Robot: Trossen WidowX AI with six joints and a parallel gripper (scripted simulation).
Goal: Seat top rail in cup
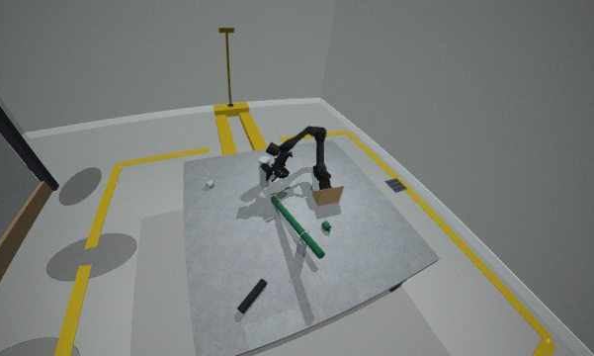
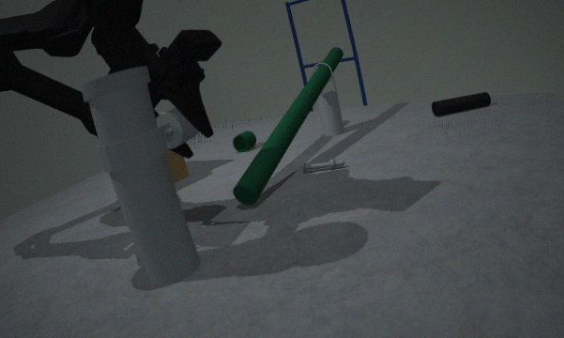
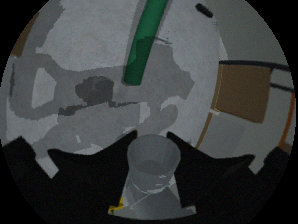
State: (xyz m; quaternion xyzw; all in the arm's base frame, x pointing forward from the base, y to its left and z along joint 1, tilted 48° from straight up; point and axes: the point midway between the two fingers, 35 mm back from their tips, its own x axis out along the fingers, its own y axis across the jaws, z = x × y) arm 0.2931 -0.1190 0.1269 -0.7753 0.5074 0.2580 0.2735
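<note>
My gripper tip is now 5 cm short of the grey bolt, 20 cm to the right of it and 10 cm above it. Round my gripper tip: green pipe stub 20 cm behind, 39 cm to the left, 8 cm below; then black cylinder 30 cm ahead, 58 cm to the left, 9 cm below.
</note>
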